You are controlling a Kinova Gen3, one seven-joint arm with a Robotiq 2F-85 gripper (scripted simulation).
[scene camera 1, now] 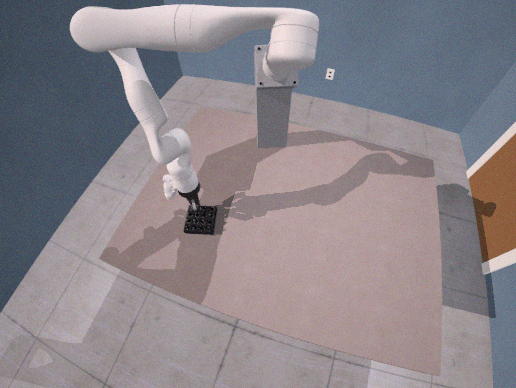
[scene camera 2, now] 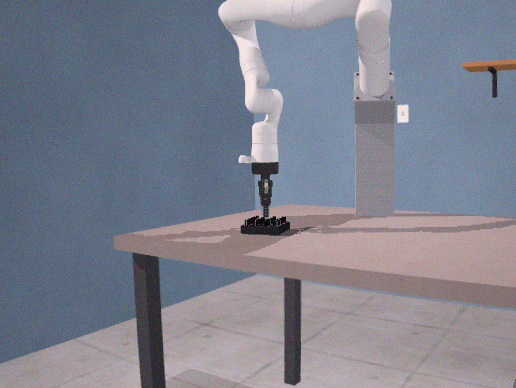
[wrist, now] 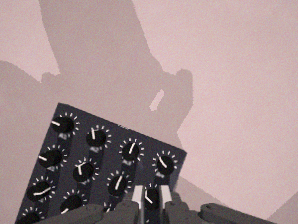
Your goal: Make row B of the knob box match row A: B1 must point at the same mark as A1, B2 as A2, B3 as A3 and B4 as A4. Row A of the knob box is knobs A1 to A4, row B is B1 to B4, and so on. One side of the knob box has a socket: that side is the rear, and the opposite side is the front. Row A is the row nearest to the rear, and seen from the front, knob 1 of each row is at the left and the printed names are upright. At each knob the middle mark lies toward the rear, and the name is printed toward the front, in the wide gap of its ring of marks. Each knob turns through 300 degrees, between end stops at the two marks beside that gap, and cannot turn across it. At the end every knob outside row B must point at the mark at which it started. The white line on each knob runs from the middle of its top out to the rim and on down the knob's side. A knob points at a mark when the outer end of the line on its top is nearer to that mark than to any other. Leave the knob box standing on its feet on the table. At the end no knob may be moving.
Path:
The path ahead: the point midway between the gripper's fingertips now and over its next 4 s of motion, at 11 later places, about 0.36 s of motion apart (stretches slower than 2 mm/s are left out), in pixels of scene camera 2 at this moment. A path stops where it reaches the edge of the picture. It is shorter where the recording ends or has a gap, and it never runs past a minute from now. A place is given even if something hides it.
My gripper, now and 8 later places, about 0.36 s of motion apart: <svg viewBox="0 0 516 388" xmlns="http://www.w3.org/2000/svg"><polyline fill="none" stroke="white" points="265,218 265,218 267,214 267,207 266,205 267,199 270,178 267,164 265,160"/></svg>

